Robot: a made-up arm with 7 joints. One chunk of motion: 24 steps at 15 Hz.
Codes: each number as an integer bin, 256 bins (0 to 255) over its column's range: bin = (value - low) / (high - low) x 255, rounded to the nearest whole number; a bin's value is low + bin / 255 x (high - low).
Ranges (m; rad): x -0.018..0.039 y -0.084..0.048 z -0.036..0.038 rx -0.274..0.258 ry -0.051..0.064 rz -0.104..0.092
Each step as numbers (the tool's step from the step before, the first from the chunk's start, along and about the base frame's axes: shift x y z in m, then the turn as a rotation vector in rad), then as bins.
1 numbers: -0.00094 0.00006 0.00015 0.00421 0.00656 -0.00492
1 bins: 76 162 125 133 128 129
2 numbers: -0.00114 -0.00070 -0.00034 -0.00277 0.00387 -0.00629
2 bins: 75 161 123 130 122 127
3 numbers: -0.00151 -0.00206 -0.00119 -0.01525 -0.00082 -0.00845
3 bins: 74 158 120 124 111 124
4 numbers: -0.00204 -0.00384 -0.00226 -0.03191 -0.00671 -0.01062
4 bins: 71 155 116 116 98 121
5 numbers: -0.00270 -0.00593 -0.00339 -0.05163 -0.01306 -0.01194
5 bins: 68 151 112 107 84 120
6 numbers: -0.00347 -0.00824 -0.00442 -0.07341 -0.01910 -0.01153
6 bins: 65 146 109 96 71 120
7 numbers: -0.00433 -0.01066 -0.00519 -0.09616 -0.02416 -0.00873
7 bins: 61 142 106 85 60 124
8 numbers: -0.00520 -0.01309 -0.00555 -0.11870 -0.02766 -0.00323
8 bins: 57 137 105 74 52 131
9 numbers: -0.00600 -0.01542 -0.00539 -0.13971 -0.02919 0.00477
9 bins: 54 132 105 64 48 142
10 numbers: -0.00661 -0.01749 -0.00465 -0.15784 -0.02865 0.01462
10 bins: 51 128 108 56 50 154
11 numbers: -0.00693 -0.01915 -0.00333 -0.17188 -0.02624 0.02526
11 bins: 50 125 113 49 55 168
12 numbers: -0.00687 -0.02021 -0.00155 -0.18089 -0.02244 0.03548
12 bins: 50 123 119 45 63 181
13 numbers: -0.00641 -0.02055 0.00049 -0.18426 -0.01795 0.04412
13 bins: 52 123 126 43 73 193
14 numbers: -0.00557 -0.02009 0.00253 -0.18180 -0.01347 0.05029
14 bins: 56 123 133 44 83 201
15 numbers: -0.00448 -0.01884 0.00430 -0.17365 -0.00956 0.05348
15 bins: 60 126 139 48 92 205
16 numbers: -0.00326 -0.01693 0.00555 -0.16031 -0.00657 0.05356
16 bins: 66 130 143 54 99 205
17 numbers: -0.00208 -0.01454 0.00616 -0.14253 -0.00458 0.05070
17 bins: 71 134 145 63 103 201
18 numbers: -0.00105 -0.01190 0.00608 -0.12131 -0.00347 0.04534
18 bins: 76 139 145 73 105 194
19 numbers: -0.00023 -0.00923 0.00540 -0.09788 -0.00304 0.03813
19 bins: 79 144 143 84 106 185
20 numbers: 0.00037 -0.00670 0.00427 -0.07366 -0.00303 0.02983
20 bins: 82 149 139 96 106 174
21 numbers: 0.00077 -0.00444 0.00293 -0.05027 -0.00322 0.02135
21 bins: 84 154 134 107 106 163
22 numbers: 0.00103 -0.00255 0.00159 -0.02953 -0.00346 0.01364
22 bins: 85 157 130 117 105 153
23 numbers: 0.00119 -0.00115 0.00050 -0.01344 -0.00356 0.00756
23 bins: 86 160 126 125 105 145
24 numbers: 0.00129 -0.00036 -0.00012 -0.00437 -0.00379 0.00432
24 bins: 86 162 124 129 105 141
